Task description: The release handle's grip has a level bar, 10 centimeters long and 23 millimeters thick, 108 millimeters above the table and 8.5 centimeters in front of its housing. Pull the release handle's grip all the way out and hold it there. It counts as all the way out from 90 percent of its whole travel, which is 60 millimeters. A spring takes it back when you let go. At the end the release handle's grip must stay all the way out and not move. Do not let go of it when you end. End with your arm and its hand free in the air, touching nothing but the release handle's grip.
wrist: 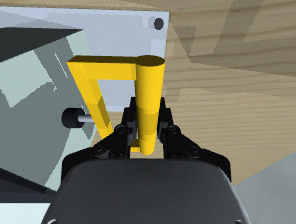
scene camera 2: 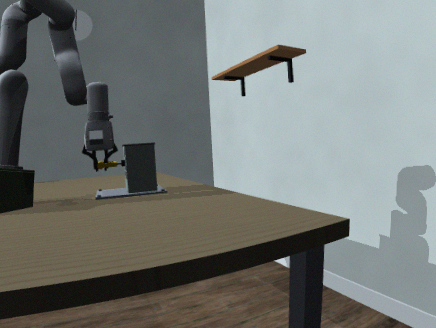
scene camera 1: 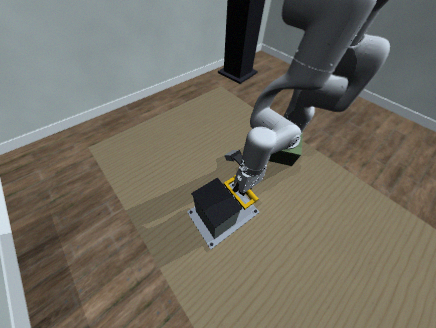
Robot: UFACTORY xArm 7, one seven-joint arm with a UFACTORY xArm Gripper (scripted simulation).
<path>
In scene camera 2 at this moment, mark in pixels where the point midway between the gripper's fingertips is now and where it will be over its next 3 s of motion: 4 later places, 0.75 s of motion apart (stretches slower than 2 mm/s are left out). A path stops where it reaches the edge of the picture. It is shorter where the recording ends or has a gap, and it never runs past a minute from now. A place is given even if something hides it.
My gripper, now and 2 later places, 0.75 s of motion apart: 101, 170; 93, 171; 85, 172
</path>
